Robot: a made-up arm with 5 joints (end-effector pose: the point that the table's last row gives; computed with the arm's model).
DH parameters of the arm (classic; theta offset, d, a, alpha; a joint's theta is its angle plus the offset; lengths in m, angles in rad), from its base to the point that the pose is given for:
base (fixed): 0 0 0.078 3.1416
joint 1: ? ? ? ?
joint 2: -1.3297 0 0.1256 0
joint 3: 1.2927 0 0.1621 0
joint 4: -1.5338 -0.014 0 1.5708
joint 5: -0.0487 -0.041 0 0
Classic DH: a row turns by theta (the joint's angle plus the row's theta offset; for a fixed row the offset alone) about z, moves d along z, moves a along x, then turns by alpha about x.
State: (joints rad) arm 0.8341 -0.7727 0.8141 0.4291 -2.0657
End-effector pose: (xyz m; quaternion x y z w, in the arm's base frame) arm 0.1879 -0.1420 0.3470 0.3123 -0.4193 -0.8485 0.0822
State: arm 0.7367 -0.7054 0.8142 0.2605 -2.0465
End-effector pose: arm 0.2076 -0.1365 0.3439 0.3551 -0.4398 -0.8150 0.1272
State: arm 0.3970 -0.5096 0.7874 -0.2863 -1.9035
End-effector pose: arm 0.2654 -0.0938 0.3408 0.4982 -0.5060 -0.6496 0.2717
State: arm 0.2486 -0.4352 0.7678 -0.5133 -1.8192
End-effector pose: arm 0.2831 -0.0665 0.3414 0.5561 -0.5297 -0.5581 0.3141
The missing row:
joint 1: 0 -0.258 0.044 1.5708
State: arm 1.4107 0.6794 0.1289 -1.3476 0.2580
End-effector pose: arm 0.1113 -0.2938 0.2421 -0.6301 -0.5998 -0.2788 0.4068
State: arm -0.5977 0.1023 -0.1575 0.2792 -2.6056
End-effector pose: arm 0.3237 0.1503 0.3821 0.6227 0.0344 -0.6695 0.4036
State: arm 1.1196 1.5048 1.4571 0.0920 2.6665
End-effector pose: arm 0.0517 0.0222 0.1977 0.6457 -0.1983 0.5022 0.5400
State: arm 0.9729 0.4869 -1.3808 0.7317 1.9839
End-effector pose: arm 0.2155 -0.2268 0.4884 -0.7569 -0.0888 0.2997 0.5740
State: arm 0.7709 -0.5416 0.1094 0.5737 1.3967
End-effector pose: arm 0.2060 -0.1438 0.4455 -0.5715 -0.3207 0.2149 0.7241
